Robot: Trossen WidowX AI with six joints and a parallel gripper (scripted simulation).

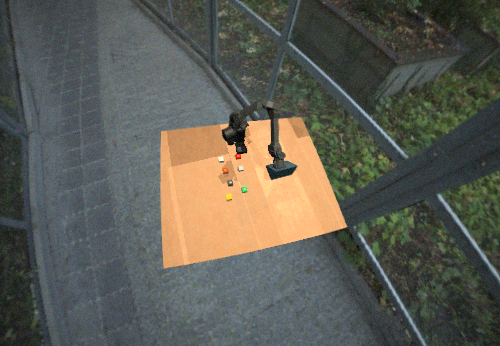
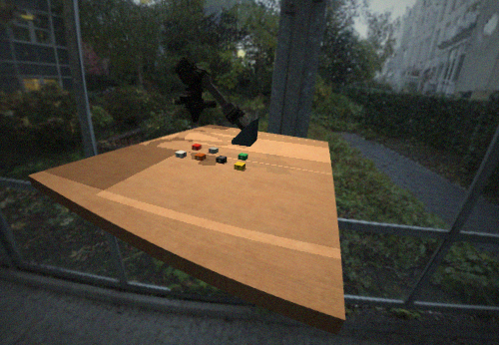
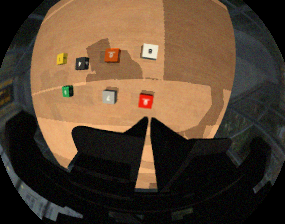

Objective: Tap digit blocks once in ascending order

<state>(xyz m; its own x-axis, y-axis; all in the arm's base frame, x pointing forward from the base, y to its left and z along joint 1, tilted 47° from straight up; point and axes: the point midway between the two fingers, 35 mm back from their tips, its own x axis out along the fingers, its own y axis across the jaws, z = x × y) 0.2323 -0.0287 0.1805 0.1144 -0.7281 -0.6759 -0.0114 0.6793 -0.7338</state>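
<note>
Now: gripper tip 12 cm above the red block and 1 cm past it. The rest, counted from my gripper tip: grey block 12 cm below, 9 cm to the left, 1 cm behind; then orange block 12 cm below, 9 cm to the left, 9 cm ahead; then white block 12 cm below, 11 cm ahead, 1 cm to the left.
</note>
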